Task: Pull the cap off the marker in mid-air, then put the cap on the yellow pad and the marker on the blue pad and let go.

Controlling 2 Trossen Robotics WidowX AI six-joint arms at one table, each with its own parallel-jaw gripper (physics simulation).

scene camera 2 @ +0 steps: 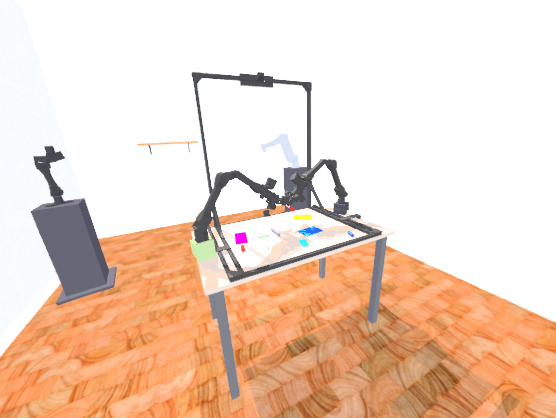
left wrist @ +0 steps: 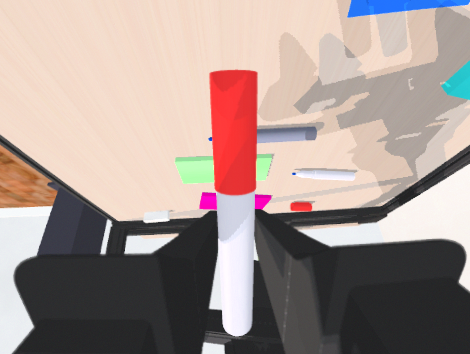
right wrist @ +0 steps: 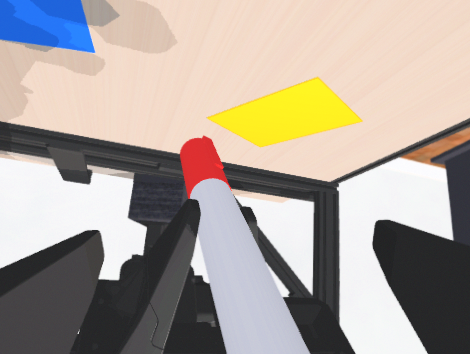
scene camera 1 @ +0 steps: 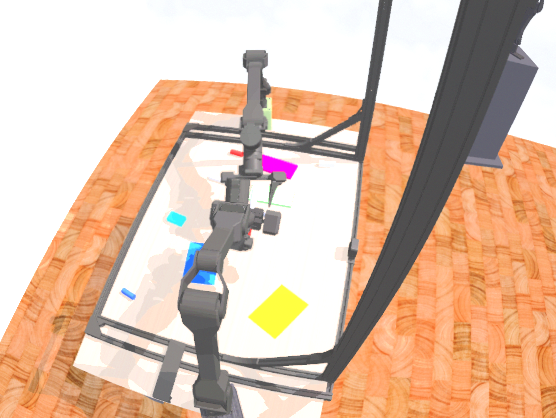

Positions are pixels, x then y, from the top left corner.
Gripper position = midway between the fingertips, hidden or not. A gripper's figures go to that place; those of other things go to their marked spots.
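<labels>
My left gripper (left wrist: 235,218) is 0.12 m from the lens. My right gripper (left wrist: 233,250) is 0.13 m from the lens, and a grey marker (left wrist: 272,135) is 0.30 m from the lens.
</labels>
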